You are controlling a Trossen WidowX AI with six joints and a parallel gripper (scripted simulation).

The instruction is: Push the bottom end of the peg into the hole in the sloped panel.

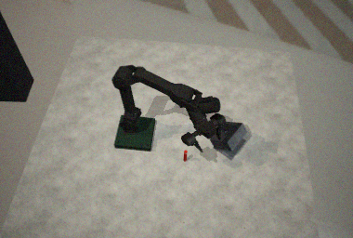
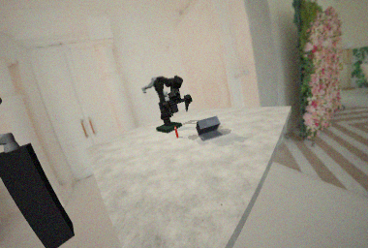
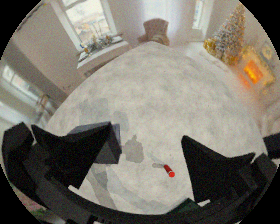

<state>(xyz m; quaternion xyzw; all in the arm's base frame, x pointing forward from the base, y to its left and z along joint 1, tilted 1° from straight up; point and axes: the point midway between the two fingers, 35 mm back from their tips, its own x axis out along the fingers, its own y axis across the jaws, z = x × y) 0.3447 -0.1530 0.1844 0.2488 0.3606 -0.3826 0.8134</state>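
Right now my gripper tip is 12 cm above the red peg, 10 cm past it and 3 cm to the right of it. Round my gripper tip: grey sloped panel: 12 cm to the left, 12 cm below, 10 cm ahead.
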